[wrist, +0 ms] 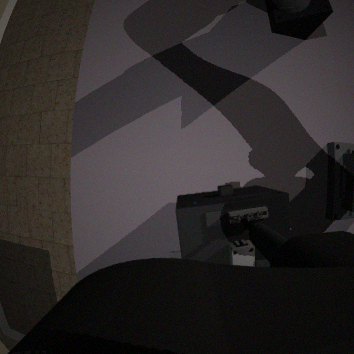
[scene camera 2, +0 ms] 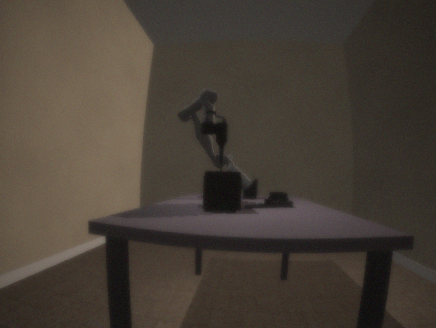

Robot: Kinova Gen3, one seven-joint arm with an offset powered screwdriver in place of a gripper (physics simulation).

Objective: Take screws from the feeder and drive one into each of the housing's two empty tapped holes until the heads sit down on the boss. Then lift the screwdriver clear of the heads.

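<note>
The screw feeder (scene camera 2: 222, 191) (wrist: 192, 235) is a dark box on the table. In the wrist view a light metal strip (wrist: 260, 214) with small screw-like shapes lies at its top. My screwdriver (scene camera 2: 221, 168) (wrist: 246, 222) points down at the feeder's top, its tip at or just above the strip; whether it touches is too dark to tell. Whether a screw sits on the bit cannot be told. The housing (scene camera 2: 278, 200) (wrist: 332, 195) is a low block beside the feeder, partly cut off at the right edge of the wrist view. Its tapped holes cannot be made out.
The arm's dark base (scene camera 2: 252, 188) (wrist: 299, 21) stands on the table (scene camera 2: 250, 227) (wrist: 130, 165) behind the feeder. A small block (wrist: 229, 188) sticks up at the feeder's far edge. The arm's shadow crosses the table top. The table's edge runs along the left in the wrist view.
</note>
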